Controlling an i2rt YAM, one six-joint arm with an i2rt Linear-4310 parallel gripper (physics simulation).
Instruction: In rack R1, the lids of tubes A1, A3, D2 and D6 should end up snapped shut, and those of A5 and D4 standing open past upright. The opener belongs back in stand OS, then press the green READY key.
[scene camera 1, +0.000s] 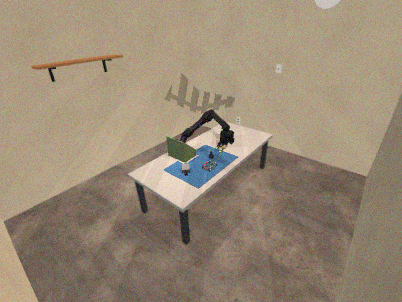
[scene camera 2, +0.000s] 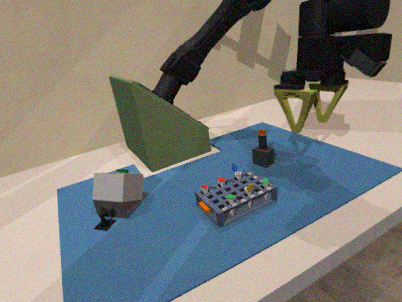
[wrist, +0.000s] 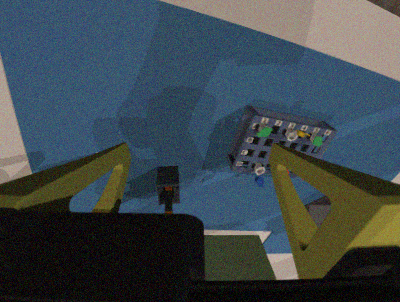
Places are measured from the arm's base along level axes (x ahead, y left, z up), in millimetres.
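Pixels of known places: gripper, fingertip midpoint: (scene camera 1: 222, 151) (scene camera 2: 309, 127) (wrist: 199, 150); arm's base at its link origin: (scene camera 1: 181, 143) (scene camera 2: 160, 101).
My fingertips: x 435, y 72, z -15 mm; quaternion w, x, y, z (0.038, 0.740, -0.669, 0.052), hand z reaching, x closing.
Ahead of a thing's pixels: the offset from my fingertips to its top centre. "spot": to the spot under its first point. Level surfaces: height alone.
My gripper (scene camera 1: 221, 147) (scene camera 2: 310, 126) (wrist: 199, 150) is open and empty, high above the mat beside the opener stand. The black opener with orange tip @[134 mm back, 19 mm left, 39 mm down] (scene camera 2: 262, 141) stands upright in the dark block stand (scene camera 2: 263, 157) (wrist: 168, 175). Rack R1 @[65 mm back, 140 mm right, 66 mm down] (scene camera 1: 209, 165) (scene camera 2: 240, 212) (wrist: 240, 134) holds the tubes. A3's yellow lid @[26 mm back, 133 mm right, 66 mm down] (scene camera 2: 250, 188) (wrist: 302, 134) and D2's blue lid @[98 mm back, 102 mm right, 70 mm down] (scene camera 2: 234, 167) (wrist: 259, 181) are open. Green lids at A1 @[29 mm back, 91 mm right, 82 mm down] (scene camera 2: 266, 181) (wrist: 265, 132) and A5 @[40 mm back, 169 mm right, 82 mm down] (scene camera 2: 229, 197) (wrist: 317, 141), and red ones at D4 @[95 mm back, 141 mm right, 82 mm down] (scene camera 2: 221, 180) and D6 @[99 mm back, 180 mm right, 78 mm down] (scene camera 2: 204, 187), lie low; whether snapped I cannot tell. The green key @[233 mm back, 298 mm right, 40 mm down] (scene camera 2: 122, 171) shows partly.
The grey key box @[spot: 215 mm back, 327 mm right, 68 mm down] (scene camera 1: 185, 167) (scene camera 2: 118, 187) stands left of the rack in scene view 2, with a small black object @[spot: 189 mm back, 352 mm right, 119 mm down] (scene camera 2: 105, 223) before it. A green slanted panel (scene camera 1: 181, 150) (scene camera 2: 170, 140) (wrist: 237, 255) stands near the arm's base, behind the blue mat @[124 mm down] (scene camera 2: 150, 250).
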